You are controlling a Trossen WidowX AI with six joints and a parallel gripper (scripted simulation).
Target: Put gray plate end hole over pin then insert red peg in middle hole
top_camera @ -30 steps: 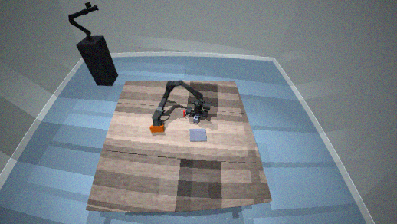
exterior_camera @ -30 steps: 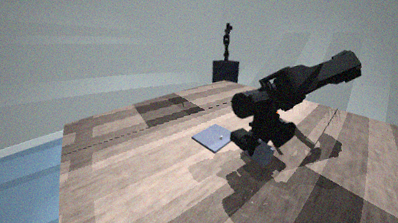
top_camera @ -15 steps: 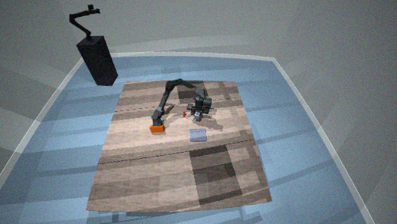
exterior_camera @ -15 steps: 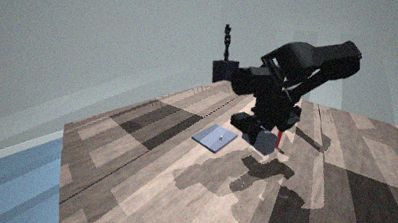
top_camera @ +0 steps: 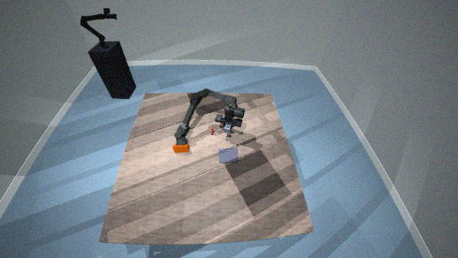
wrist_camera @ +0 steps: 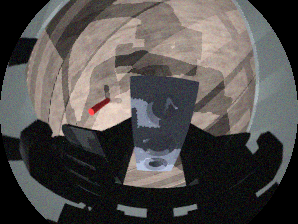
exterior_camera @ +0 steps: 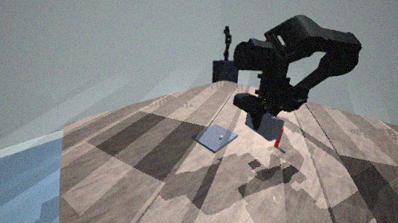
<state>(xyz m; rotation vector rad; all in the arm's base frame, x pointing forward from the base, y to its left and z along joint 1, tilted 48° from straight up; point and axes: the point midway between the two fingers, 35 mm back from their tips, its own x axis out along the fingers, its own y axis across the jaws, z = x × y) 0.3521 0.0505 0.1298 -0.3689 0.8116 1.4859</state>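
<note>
My gripper tip is 1 cm short of the base, 15 cm to the left of it and 11 cm above it. From my gripper tip the other things lie so: gray plate: 3 cm above; red peg: 12 cm behind, 2 cm to the left, 8 cm below.
</note>
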